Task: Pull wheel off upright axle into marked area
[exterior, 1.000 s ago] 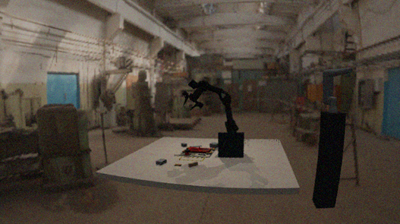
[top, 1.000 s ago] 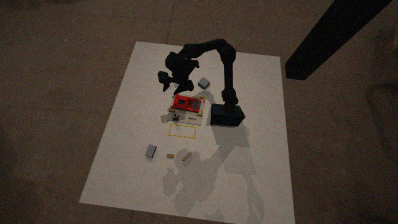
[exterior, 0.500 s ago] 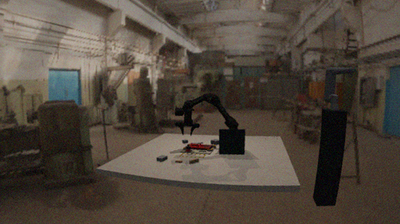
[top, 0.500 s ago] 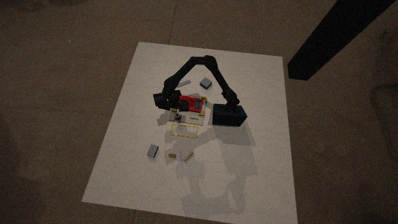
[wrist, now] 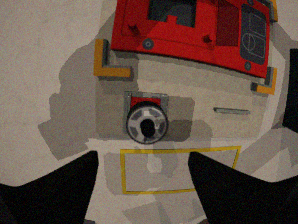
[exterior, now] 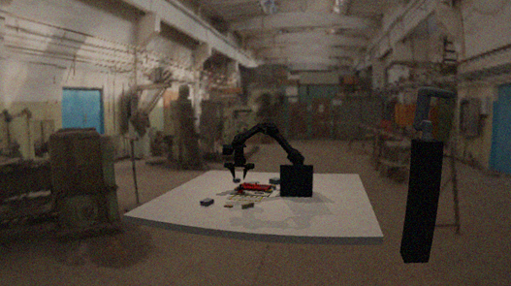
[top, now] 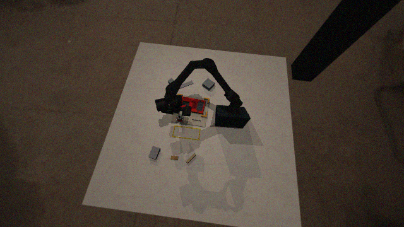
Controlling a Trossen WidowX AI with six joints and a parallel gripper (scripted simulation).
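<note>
Right now my gripper tip is 6 cm above the wheel. Also, from my gripper tip: grey block (26 cm to the left, 12 cm ahead, 9 cm below).
</note>
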